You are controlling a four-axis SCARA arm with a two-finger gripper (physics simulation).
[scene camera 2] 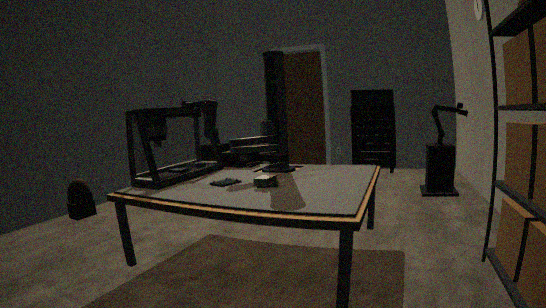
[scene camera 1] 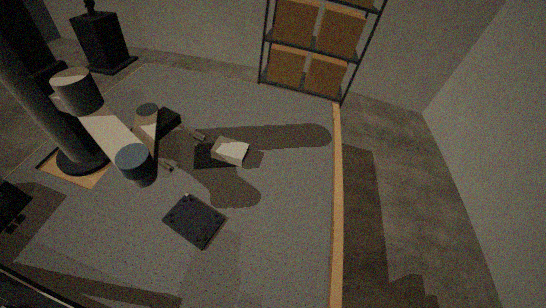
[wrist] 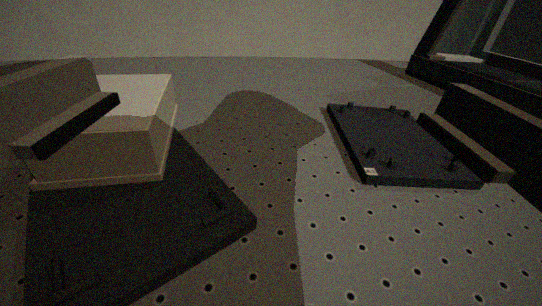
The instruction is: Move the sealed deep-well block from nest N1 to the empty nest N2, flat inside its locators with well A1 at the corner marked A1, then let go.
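Frame: origin at the arm's base, x ahead, y up, z right, level; centimetres.
Seen in the pictures: gripper, fingertip midpoint: [scene camera 2: 256, 166] [scene camera 1: 188, 153] [wrist: 274, 89]; arm's base at its link origin: [scene camera 2: 278, 170] [scene camera 1: 89, 151].
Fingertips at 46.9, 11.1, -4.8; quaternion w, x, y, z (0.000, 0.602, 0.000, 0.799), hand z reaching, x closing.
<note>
Offsets run from my fingertips to a thing's middle, as dx, dy, dz. "pt": to the spot under its first point. Level surfaces: height alone.
The pale sealed block @(+11.2, -6.1, -10.5) [scene camera 1: 231, 151] [scene camera 2: 264, 181] [wrist: 115, 150] sits off-centre on dark nest N1 @(+5.2, -9.0, -9.1) [scene camera 1: 202, 160] [wrist: 150, 230], overhanging one edge; whether it tilts is unclear. Dark nest N2 @(+8.4, -8.8, +18.0) [scene camera 1: 195, 221] [scene camera 2: 225, 182] [wrist: 400, 142] holds no block. Its small locators stand up, and a white label @(pt +2.7, -8.7, +10.6) [wrist: 370, 171], probably A1, marks its near-left corner in the wrist view. My gripper [scene camera 1: 185, 151] [wrist: 274, 89] is open wide with nothing between its fingers. In the wrist view its left finger overlaps the block and its right finger overlaps N2's right edge. N1's label does not show there.
The arm's column [scene camera 1: 37, 105] [scene camera 2: 274, 100] stands at the table's back. A dark gantry frame [scene camera 2: 131, 145] [wrist: 420, 65] stands on the table beyond N2. The table @(dy -11.1) [scene camera 1: 337, 200] [scene camera 2: 230, 213] has a wooden edge. A shelf rack [scene camera 1: 264, 40] [scene camera 2: 493, 100] with boxes stands past the table.
</note>
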